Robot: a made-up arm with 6 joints. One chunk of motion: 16 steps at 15 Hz.
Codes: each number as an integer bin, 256 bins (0 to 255) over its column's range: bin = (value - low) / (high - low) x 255, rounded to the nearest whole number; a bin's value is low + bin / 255 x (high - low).
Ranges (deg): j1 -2.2..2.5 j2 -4..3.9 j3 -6.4..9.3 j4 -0.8..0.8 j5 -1.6..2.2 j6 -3.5..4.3
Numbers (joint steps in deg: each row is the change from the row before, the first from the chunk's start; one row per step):
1: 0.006 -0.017 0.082 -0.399 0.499 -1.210
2: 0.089 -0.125 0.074 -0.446 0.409 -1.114
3: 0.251 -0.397 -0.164 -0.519 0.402 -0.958
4: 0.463 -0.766 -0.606 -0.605 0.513 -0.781
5: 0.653 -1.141 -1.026 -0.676 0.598 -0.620
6: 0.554 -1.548 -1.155 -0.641 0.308 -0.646
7: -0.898 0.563 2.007 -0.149 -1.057 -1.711
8: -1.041 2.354 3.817 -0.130 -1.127 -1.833
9: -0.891 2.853 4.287 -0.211 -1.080 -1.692
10: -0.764 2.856 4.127 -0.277 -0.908 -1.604
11: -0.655 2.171 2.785 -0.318 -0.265 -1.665
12: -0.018 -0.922 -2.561 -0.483 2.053 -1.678
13: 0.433 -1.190 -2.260 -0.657 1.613 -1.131
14: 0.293 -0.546 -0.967 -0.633 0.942 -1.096
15: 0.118 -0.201 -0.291 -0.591 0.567 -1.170
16: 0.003 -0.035 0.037 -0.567 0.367 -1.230
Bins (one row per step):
1: 120 129 105 64 141 75
2: 124 125 105 56 135 78
3: 133 116 101 45 134 83
4: 144 104 94 31 142 89
5: 155 92 87 20 147 94
6: 149 79 85 25 128 93
7: 71 147 137 104 36 58
8: 63 205 166 107 32 54
9: 71 221 174 94 35 59
10: 78 221 171 83 46 62
11: 84 199 149 77 90 60
12: 118 99 62 51 245 60
13: 143 91 67 23 216 77
14: 135 111 88 27 171 79
15: 126 123 99 33 145 76
16: 120 128 105 37 132 74

